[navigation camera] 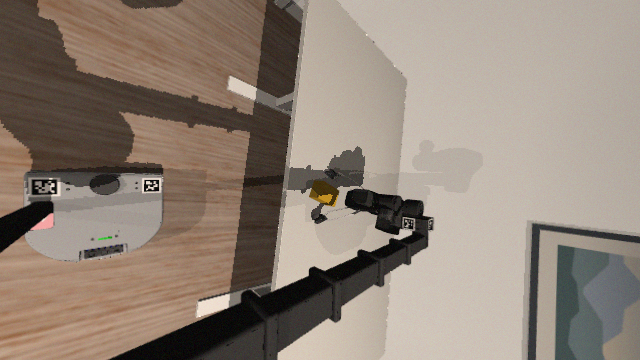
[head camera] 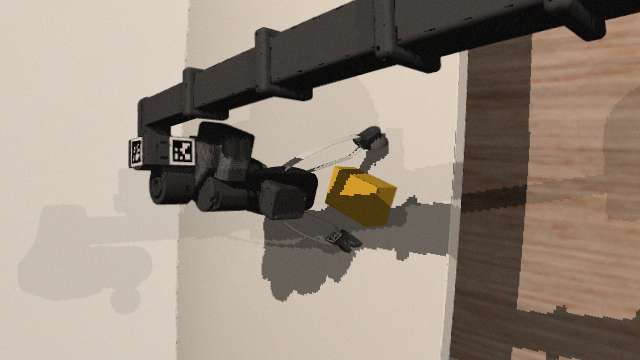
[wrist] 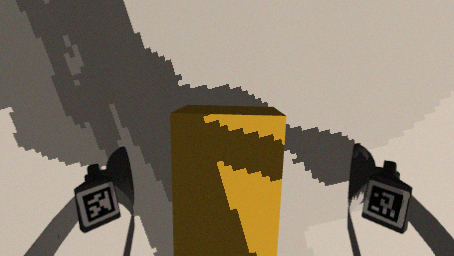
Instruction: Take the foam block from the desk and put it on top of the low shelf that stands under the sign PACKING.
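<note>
The foam block is a yellow-orange box, partly in shadow, on the pale desk. My gripper is open. In the wrist view the block stands between the two fingertips, with a gap on each side; its lower end runs out of the view. In the head view one fingertip is above the block and the other below it in the picture. The low shelf and the sign PACKING do not show in these views.
My telescoping arm reaches across the desk. The desk's front edge borders the wooden floor. My base stands on that floor. A wall with a framed picture rises behind the desk.
</note>
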